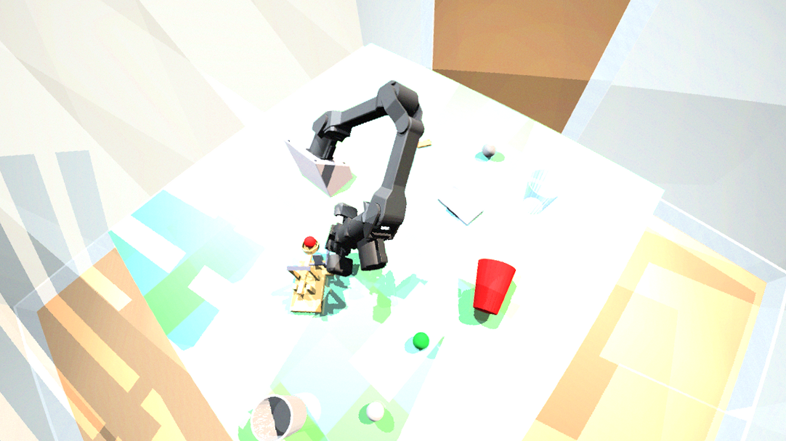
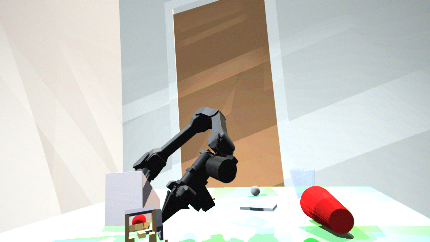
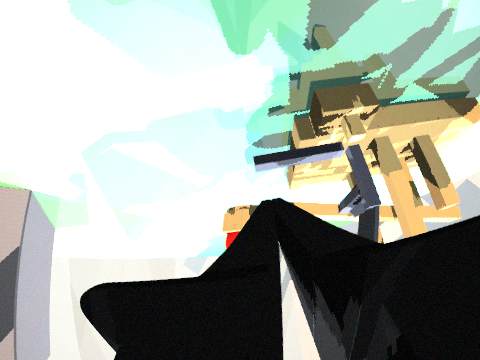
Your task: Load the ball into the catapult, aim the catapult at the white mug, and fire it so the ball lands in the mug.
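The red ball is 50 mm behind my gripper tip, 10 mm to the right of it and 10 mm above it. Round my gripper tip: green ball: 340 mm ahead, 40 mm to the right, 30 mm below; then wooden catapult: 60 mm to the right; then white mug: 180 mm ahead, 360 mm to the right, 20 mm below.
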